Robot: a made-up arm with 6 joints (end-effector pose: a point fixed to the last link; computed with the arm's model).
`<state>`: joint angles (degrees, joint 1 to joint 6).
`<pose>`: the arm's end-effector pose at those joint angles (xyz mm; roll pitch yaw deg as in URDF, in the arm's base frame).
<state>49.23 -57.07 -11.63 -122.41 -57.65 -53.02</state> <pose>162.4 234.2 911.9 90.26 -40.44 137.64</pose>
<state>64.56 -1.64 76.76 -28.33 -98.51 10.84</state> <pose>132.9 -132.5 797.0 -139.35 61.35 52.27</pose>
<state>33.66 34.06 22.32 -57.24 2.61 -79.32</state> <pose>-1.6 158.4 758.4 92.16 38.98 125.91</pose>
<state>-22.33 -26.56 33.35 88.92 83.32 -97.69</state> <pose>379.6 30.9 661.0 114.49 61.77 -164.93</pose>
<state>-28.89 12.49 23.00 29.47 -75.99 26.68</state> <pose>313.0 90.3 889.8 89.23 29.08 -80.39</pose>
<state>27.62 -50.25 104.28 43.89 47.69 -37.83</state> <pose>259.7 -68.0 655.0 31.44 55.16 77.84</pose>
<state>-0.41 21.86 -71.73 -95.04 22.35 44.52</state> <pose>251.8 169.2 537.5 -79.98 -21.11 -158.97</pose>
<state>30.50 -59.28 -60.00 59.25 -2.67 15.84</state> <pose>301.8 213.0 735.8 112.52 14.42 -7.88</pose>
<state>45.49 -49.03 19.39 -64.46 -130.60 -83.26</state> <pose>195.2 1.2 859.8 10.11 0.38 -88.43</pose>
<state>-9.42 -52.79 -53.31 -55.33 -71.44 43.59</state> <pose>206.5 217.9 698.4 102.04 -12.25 -130.57</pose>
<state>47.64 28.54 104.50 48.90 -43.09 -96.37</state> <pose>166.9 -190.2 825.2 -146.59 45.23 -66.18</pose>
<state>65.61 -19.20 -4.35 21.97 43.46 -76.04</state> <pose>134.1 45.5 848.7 -100.57 58.95 -78.20</pose>
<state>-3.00 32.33 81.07 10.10 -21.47 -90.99</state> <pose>130.2 -99.0 837.0 126.56 26.21 -145.02</pose>
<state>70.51 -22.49 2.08 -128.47 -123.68 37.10</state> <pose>36.8 154.7 842.2 -30.68 -3.76 90.36</pose>
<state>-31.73 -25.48 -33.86 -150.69 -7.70 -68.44</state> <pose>212.9 308.1 555.5 171.54 34.62 71.81</pose>
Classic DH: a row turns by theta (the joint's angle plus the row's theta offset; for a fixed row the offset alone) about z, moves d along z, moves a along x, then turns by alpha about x. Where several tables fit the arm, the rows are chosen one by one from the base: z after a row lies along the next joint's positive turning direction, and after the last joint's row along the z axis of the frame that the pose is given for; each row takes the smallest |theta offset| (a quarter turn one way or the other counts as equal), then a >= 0, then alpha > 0; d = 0 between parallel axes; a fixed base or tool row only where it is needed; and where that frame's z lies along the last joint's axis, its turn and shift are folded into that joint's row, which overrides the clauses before.
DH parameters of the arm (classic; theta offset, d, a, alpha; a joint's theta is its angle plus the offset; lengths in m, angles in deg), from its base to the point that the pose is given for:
base (fixed): 16.59 0.7326 0.148 83.6
joint 1: 84.14 0.0119 -0.0158 -30.54
joint 2: 7.51 -0.0124 -0.0025 99.39
joint 3: 89.34 0.1378 -0.1395 106.9
joint 4: 87.99 0.1308 -0.0005 86.81
joint 5: -21.71 0.0861 -0.0723 -77.8
joint 6: -40.15 0 0.0109 180
tool (fixed): 42.03 -0.0101 0 0

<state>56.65 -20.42 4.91 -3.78 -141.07 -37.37</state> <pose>179.8 26.2 946.3 67.48 -14.03 -89.46</pose>
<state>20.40 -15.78 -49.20 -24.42 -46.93 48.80</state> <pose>189.5 218.7 780.0 151.23 1.47 -84.80</pose>
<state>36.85 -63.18 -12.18 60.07 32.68 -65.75</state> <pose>336.4 78.9 791.1 172.02 15.63 -85.91</pose>
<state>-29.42 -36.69 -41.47 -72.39 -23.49 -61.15</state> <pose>153.3 258.0 677.8 -139.11 -29.58 121.90</pose>
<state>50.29 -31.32 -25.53 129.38 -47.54 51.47</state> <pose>246.1 268.1 927.5 79.43 33.22 21.35</pose>
